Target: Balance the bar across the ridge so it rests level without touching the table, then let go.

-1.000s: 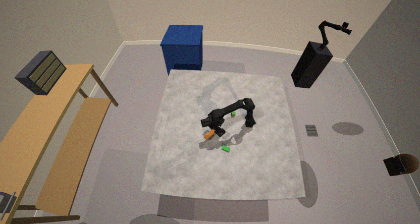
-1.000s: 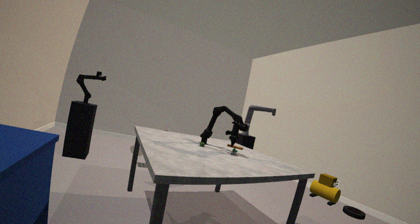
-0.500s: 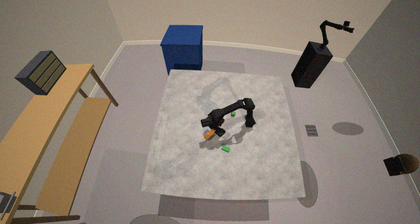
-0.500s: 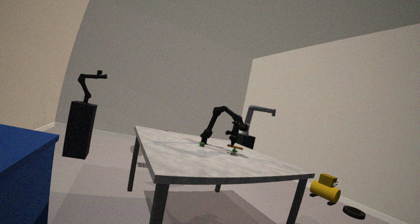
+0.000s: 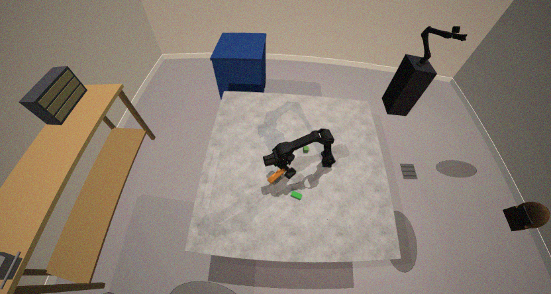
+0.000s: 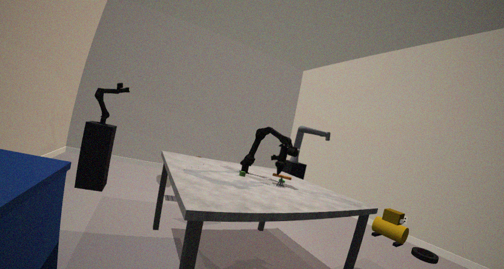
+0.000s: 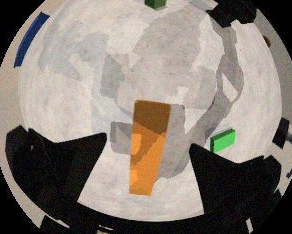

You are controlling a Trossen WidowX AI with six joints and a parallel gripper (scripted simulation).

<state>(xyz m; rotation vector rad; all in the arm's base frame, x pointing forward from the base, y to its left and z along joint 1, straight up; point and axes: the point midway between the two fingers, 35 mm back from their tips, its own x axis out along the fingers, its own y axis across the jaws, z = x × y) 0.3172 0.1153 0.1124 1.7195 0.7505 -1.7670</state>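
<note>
Now: the orange bar 20 mm to the left of my gripper tip, 20 mm ahead of it and 10 mm below it. The rest, counted from my gripper tip: green cube 210 mm to the right, 170 mm behind, 60 mm below.
</note>
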